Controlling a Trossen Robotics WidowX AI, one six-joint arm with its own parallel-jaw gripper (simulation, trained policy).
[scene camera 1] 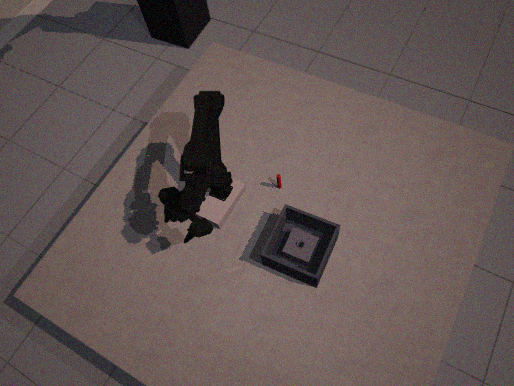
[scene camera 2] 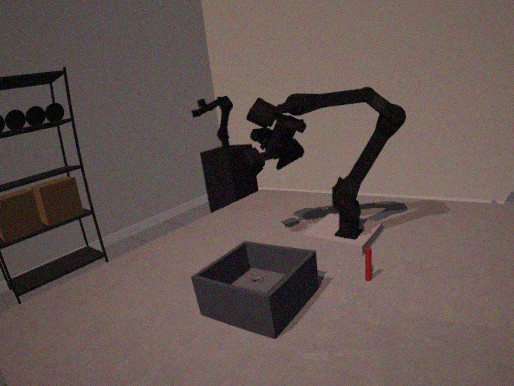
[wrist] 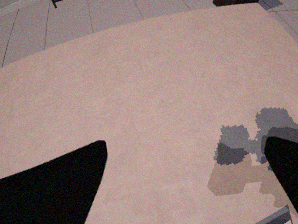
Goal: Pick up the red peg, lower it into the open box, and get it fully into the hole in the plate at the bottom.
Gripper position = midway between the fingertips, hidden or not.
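Note:
My gripper [scene camera 2: 265, 172] is there, and I find it again in scene camera 1 [scene camera 1: 175, 232] as well as in the wrist view [wrist: 188, 148]. A light plate [scene camera 1: 300, 247] is part of the scene too, and scene camera 2 [scene camera 2: 261, 280] shows it also. In the wrist view the plate is out of frame. Then I see a grey box [scene camera 1: 327, 231]; for the wrist view, the box is out of frame.

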